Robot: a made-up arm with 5 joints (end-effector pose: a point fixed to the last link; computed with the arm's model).
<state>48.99 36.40 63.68 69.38 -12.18</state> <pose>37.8 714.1 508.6 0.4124 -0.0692 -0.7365 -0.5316</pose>
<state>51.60 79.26 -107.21 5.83 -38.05</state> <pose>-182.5 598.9 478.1 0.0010 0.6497 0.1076 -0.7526</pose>
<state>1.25 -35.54 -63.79 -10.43 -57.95</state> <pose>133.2 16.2 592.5 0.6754 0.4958 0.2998 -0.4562</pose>
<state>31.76 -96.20 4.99 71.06 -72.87</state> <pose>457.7 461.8 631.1 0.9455 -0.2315 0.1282 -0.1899</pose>
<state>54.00 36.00 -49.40 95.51 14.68</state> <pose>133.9 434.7 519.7 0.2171 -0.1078 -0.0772 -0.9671</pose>
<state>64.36 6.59 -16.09 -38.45 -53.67</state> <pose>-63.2 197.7 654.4 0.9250 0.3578 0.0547 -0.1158</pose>
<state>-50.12 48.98 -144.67 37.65 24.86</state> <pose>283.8 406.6 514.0 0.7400 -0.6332 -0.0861 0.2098</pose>
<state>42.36 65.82 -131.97 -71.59 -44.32</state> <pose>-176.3 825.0 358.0 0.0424 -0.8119 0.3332 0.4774</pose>
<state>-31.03 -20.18 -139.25 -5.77 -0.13</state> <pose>-47.4 221.0 431.9 0.3316 -0.7414 -0.2356 0.5338</pose>
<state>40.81 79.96 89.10 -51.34 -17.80</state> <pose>-74.2 868.3 547.3 0.9063 -0.3055 -0.2815 -0.0781</pose>
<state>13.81 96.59 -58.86 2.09 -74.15</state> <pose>185.6 707.7 608.0 0.0192 -0.4593 0.0910 0.8834</pose>
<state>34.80 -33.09 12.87 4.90 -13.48</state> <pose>65.0 175.6 613.5 0.8271 0.5101 -0.1527 -0.1799</pose>
